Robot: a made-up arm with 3 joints.
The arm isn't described. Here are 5 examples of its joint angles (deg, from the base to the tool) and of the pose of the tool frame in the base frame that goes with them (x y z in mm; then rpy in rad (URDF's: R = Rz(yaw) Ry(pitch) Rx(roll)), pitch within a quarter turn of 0, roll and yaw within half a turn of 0).
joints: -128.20 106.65 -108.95
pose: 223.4 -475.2 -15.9 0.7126 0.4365 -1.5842
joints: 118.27 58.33 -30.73
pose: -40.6 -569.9 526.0 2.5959 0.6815 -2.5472
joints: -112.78 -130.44 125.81
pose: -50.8 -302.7 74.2 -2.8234 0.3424 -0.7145
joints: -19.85 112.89 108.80
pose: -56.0 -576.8 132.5 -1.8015 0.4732 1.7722
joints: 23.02 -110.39 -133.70
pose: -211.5 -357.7 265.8 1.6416 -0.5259 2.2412
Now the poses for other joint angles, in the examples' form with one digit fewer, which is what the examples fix.
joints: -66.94 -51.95 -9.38
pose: 63 -148 -151 0.671 -1.052 0.262
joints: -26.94 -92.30 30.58
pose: -165 -94 90 1.856 -0.381 -0.579
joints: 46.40 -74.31 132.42
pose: -77 -248 185 1.019 -0.677 -1.995
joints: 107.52 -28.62 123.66
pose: -134 -279 274 -0.152 -0.314 -0.433
